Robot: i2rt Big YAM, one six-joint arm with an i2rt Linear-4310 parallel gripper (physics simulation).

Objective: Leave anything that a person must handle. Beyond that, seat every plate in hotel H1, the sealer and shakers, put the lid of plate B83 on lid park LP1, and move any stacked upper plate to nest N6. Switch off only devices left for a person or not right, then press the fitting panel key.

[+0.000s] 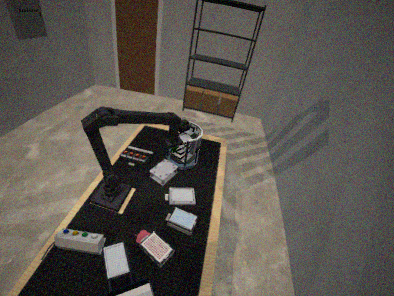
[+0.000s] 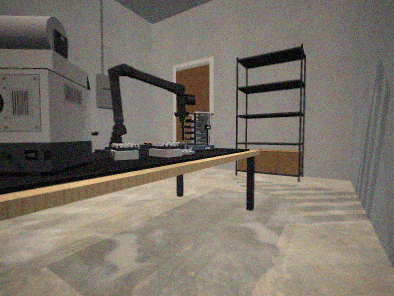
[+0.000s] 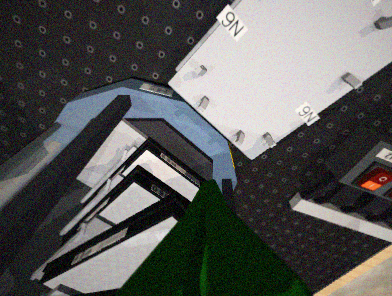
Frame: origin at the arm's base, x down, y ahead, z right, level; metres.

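Where they show: gripper, between the fingertips: [image 1: 173, 152] [image 2: 182, 127] [image 3: 211, 188]; arm's base, origin of its link: [image 1: 111, 193].
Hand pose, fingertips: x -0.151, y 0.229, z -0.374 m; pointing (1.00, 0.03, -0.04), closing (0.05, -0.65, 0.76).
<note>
Things, the pixels of their top centre, and the offset from my fingertips.
- hotel H1, centre of its top: [image 1: 186, 127] [image 2: 197, 110] dx -0.123, dy +0.017, dz -0.141 m
- white nest N6, centre of its top: [image 3: 288, 70] [image 1: 164, 167] dx +0.093, dy -0.030, dz +0.067 m
- bluish plate, centre of its top: [image 1: 183, 217] dx +0.100, dy +0.235, dz +0.343 m
- red-welled plate, centre of its top: [image 1: 156, 246] dx +0.100, dy +0.181, dz +0.540 m
- box with coloured keys, centre of its top: [image 1: 76, 236] dx +0.086, dy -0.170, dz +0.687 m
- large grey machine, centre of its top: [image 2: 35, 21] dx -0.287, dy +0.257, dz +0.862 m
My gripper [image 3: 211, 188] [image 2: 181, 121] [image 1: 173, 145] has green fingers and is shut with nothing between them. It hangs at the open front of hotel H1 [image 1: 186, 166] [image 2: 199, 147] [image 3: 158, 108], a slotted tower on a blue base. Several black-framed plates [image 3: 132, 200] sit in the hotel's slots just under the fingertips. The white nest N6 [image 1: 163, 170] [image 3: 279, 63] stands bare beside the hotel. On the mat lie a white plate [image 1: 182, 195], a bluish plate [image 1: 183, 219], a red-welled plate [image 1: 156, 248] and another white plate [image 1: 115, 259].
A bank of red rocker switches [image 1: 136, 154] [image 3: 371, 181] sits left of the hotel. A box with coloured keys [image 1: 79, 240] stands at the near left. A large grey machine [image 2: 38, 95] stands at the table's near end. A black shelf unit [image 2: 237, 111] stands by the wall.
</note>
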